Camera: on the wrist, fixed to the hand. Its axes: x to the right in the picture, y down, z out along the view.
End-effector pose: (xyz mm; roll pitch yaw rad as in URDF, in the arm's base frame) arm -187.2 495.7 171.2 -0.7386 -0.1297 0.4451
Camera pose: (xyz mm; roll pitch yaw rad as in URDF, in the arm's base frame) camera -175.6 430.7 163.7 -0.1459 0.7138 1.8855
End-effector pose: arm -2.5 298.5 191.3 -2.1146 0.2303 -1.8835
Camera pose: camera -17.9 307.5 255.3 2.7620 1.0038 2.4780
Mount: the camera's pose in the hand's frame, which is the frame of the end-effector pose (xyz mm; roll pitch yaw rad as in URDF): -18.3 -43.6 -46.7 0.0375 -0.0151 1.5580
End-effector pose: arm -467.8 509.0 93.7 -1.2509 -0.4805 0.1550
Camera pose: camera -487.1 447.2 108.9 -0.9810 0.9818 0.7882
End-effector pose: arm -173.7 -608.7 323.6 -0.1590 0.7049 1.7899
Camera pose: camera -115.9 -636.1 305.6 0.7462 0.1178 -2.8386
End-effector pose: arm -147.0 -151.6 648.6 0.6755 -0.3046 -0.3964
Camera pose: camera -147.3 -156.7 582.3 -0.3408 -0.6579 1.4024
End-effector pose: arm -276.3 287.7 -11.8 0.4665 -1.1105 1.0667
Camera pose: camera -238.0 320.0 -55.4 -1.1184 -0.2190 3.0702
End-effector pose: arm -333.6 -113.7 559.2 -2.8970 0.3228 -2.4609
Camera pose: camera -314.4 -138.0 618.0 2.8488 0.2502 2.1799
